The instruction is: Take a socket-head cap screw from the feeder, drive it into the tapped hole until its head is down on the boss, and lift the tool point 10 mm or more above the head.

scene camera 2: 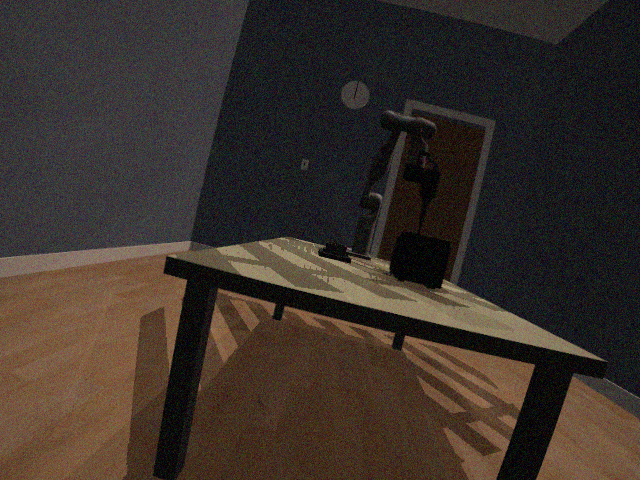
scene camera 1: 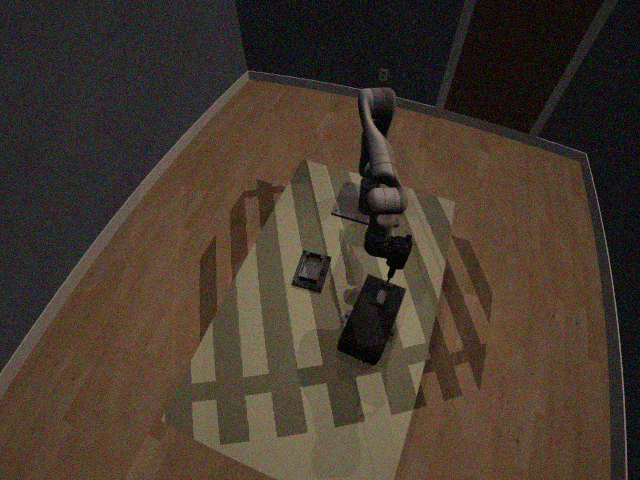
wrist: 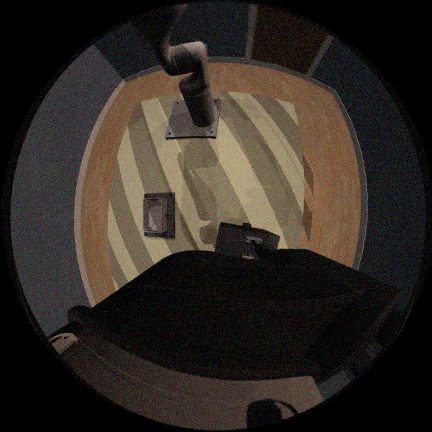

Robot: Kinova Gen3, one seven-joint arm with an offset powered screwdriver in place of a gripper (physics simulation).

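Observation:
The feeder is a black box on the table, with a small light plate on its top near the robot-side end. My screwdriver points down at that end of the feeder, its tip at or close above the top. Contact cannot be made out, nor whether a screw is on the tip. The dark fixture plate with a raised, lighter part lies apart from the feeder, left of it in scene camera 1. The boss, tapped hole and screws are too small and dark to tell.
The table carries striped light and shadow. The robot's base plate is at its far end, with the arm reaching over the table. The dark tool body hides much of the wrist view's lower half.

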